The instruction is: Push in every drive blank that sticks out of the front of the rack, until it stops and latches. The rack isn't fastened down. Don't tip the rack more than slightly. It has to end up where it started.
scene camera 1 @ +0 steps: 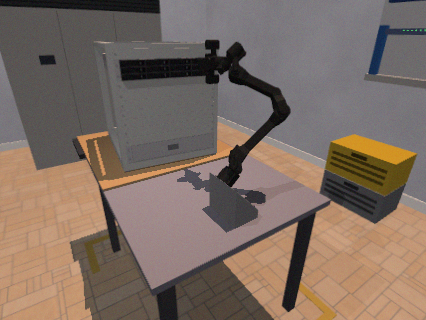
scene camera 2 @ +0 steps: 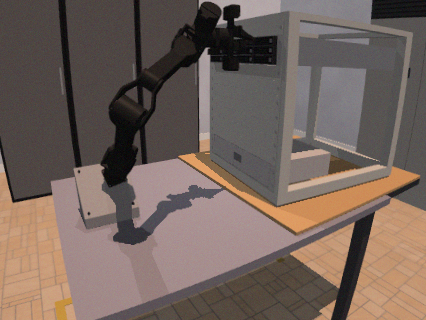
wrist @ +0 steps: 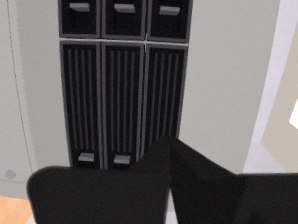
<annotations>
The same spot on an orange board: [scene camera 2: 297,217] is [scene camera 1: 226,150].
</annotations>
